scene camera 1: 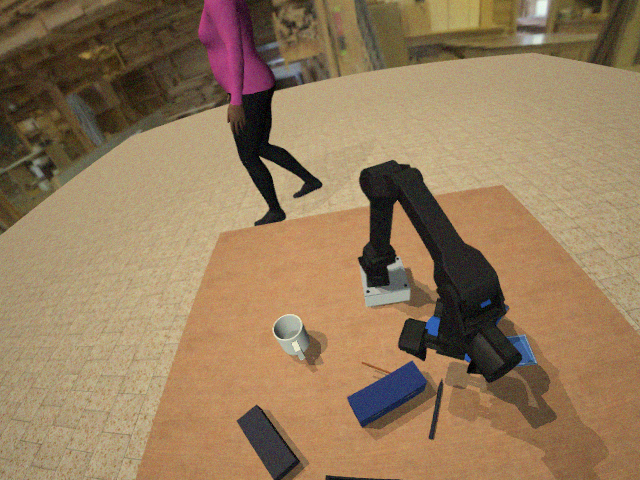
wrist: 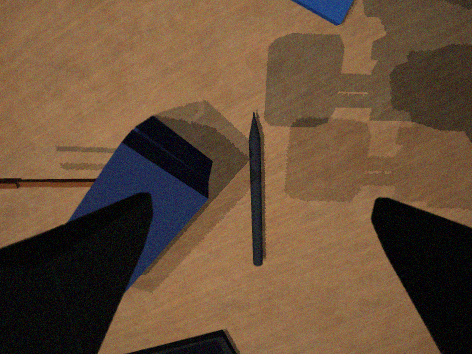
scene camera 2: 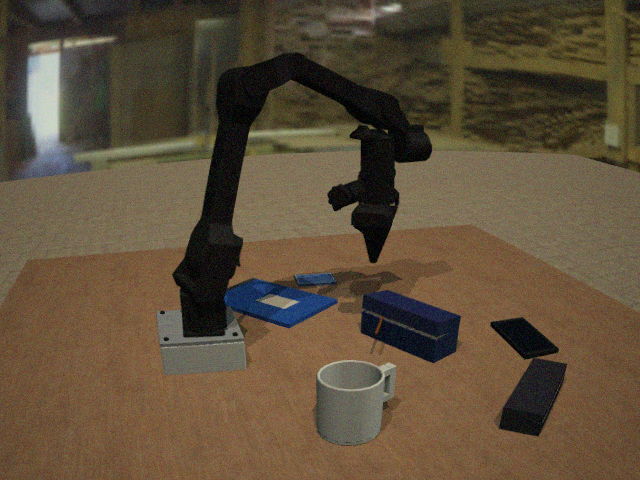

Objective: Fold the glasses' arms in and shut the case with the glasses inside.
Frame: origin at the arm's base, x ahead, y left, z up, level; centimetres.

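Seen in the pictures: gripper, between the fingertips: [scene camera 1: 445,365] [wrist: 263,206] [scene camera 2: 376,254]; arm's base, origin of its link: [scene camera 1: 377,277] [scene camera 2: 203,328].
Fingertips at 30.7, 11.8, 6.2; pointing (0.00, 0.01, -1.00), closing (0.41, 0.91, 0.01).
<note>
Pixels of each thing's top centre, then the offset from my fingertips to it, as dx, dy, dz. "spot": a spot on its surface instead.
- thin orange rod, a spot on its surface: [wrist: 60,183] [scene camera 1: 384,370] spot: -3.0, -12.4, -6.9
- dark pen, centre of its top: [wrist: 256,199] [scene camera 1: 437,406] +5.1, -1.4, -10.6
- mug, a spot on its surface: [scene camera 2: 348,408] spot: -15.5, -39.8, -5.6
- black box, centre of its top: [scene camera 2: 538,384] [scene camera 1: 264,439] +12.2, -39.4, -8.2
- phone, centre of its top: [scene camera 2: 524,334] +22.3, -18.5, -10.8
- blue book, a spot on its surface: [scene camera 2: 310,311] spot: -10.8, +3.5, -10.8
- small blue card, centre of its top: [scene camera 2: 315,278] [scene camera 1: 519,349] -5.9, +21.9, -11.1
The dark blue case [scene camera 1: 387,395] [scene camera 2: 408,330] [wrist: 145,175] stands on the table with its lid down and a pale line along its seam. A thin orange rod [scene camera 1: 376,367] [scene camera 2: 378,326] [wrist: 60,183] sticks out from its long side at the seam. It may be an arm of the glasses; the rest of the glasses does not show. My gripper [scene camera 2: 373,260] [wrist: 263,206] is open and empty, above the table beside the case. In scene camera 1 its fingertips are mostly hidden by the arm.
A dark pen [scene camera 1: 436,410] [wrist: 256,200] lies beside the case, below my fingers. A mug [scene camera 1: 288,347] [scene camera 2: 348,408], a black box [scene camera 1: 268,444] [scene camera 2: 535,395], a phone [scene camera 2: 523,335], a blue book [scene camera 2: 310,311] and a small blue card [scene camera 1: 527,351] [scene camera 2: 315,279] are around.
</note>
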